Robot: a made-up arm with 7 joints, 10 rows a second.
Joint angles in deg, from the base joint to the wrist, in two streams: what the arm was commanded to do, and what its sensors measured. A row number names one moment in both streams.
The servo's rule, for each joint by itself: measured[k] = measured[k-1] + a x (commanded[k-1-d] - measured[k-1]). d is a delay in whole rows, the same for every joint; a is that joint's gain. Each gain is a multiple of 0.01, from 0.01 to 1. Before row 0 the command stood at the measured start. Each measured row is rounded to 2 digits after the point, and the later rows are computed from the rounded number. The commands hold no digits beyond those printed.
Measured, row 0:
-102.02, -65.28, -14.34, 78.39, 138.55, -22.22, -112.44
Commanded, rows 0 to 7:
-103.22, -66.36, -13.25, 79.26, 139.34, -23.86, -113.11
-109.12, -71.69, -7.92, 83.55, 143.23, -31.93, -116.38
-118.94, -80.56, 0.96, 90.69, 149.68, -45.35, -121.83
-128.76, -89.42, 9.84, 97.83, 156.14, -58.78, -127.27
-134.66, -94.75, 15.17, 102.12, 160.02, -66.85, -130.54
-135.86, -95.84, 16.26, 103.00, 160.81, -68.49, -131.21
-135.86, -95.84, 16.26, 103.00, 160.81, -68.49, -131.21
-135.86, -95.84, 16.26, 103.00, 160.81, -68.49, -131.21
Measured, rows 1 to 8:
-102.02, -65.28, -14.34, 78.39, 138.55, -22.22, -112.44
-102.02, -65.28, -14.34, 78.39, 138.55, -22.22, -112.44
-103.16, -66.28, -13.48, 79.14, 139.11, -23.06, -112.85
-108.82, -71.31, -9.09, 82.93, 142.04, -27.58, -115.00
-118.43, -79.91, -1.15, 89.60, 147.46, -36.64, -119.17
-128.24, -88.75, 7.53, 96.68, 153.62, -47.93, -124.11
-134.34, -94.33, 13.57, 101.36, 158.16, -57.58, -128.03
-135.78, -95.73, 15.70, 102.77, 160.04, -63.14, -129.97
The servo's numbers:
d 2
a 0.95 0.93 0.79 0.86 0.71 0.51 0.61

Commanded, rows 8 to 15:
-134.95, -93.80, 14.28, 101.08, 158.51, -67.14, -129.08
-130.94, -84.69, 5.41, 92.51, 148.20, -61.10, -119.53
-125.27, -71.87, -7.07, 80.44, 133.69, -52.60, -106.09
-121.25, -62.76, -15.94, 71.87, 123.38, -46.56, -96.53
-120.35, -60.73, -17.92, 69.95, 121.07, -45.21, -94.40
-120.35, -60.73, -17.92, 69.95, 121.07, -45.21, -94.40
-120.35, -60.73, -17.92, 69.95, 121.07, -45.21, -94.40
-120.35, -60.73, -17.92, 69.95, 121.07, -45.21, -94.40
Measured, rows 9 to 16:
-135.86, -95.83, 16.14, 102.97, 160.59, -65.87, -130.73
-135.86, -95.84, 16.23, 103.00, 160.75, -67.21, -131.02
-135.00, -93.94, 14.69, 101.35, 159.16, -67.17, -129.84
-131.14, -85.34, 7.36, 93.75, 151.38, -64.07, -123.55
-125.56, -72.81, -4.04, 82.30, 138.82, -58.22, -112.90
-121.47, -63.46, -13.44, 73.33, 127.86, -52.27, -102.91
-120.41, -60.92, -16.98, 70.42, 123.04, -48.67, -97.72
-120.35, -60.74, -17.72, 70.02, 121.64, -46.91, -95.69

